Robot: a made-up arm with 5 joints.
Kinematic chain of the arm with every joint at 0, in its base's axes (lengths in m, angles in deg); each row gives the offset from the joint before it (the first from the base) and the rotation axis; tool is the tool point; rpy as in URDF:
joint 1: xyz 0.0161 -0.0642 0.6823 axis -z
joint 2: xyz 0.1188 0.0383 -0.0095 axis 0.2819 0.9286 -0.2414
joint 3: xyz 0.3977 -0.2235 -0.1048 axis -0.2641 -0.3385 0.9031
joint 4: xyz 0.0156 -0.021 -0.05 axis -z
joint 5: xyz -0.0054 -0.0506 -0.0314 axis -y
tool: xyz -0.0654 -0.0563 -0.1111 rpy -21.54 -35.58 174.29
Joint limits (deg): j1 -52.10..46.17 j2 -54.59..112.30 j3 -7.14..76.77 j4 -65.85..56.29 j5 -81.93..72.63
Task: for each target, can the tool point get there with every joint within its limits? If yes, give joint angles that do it. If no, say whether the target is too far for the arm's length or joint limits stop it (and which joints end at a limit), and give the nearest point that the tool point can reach.
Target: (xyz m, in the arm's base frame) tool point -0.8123 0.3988 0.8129
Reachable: no: too far | nearest point -0.3455 0.1379 0.4489 | short by 0.647 m
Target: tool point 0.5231 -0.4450 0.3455
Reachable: yes | joints 2.19 8.00 14.86 -38.59 -18.77
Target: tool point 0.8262 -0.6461 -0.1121
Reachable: no: too far | nearest point 0.5258 -0.4303 0.2211 | short by 0.498 m
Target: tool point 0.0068 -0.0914 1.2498
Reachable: no: joint limits stop it (at a limit: joint 1, joint 2, joint 3, joint 5) | nearest point 0.3620 -0.4533 1.1480 | short by 0.517 m
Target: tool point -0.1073 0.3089 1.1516
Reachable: no: joint limits stop it (at a limit: joint 1, joint 2, joint 3, joint 4, joint 5) | nearest point 0.3339 0.3463 1.1430 | short by 0.443 m
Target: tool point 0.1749 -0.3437 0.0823
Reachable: yes | joints -5.32 55.23 40.11 -22.63 -17.28
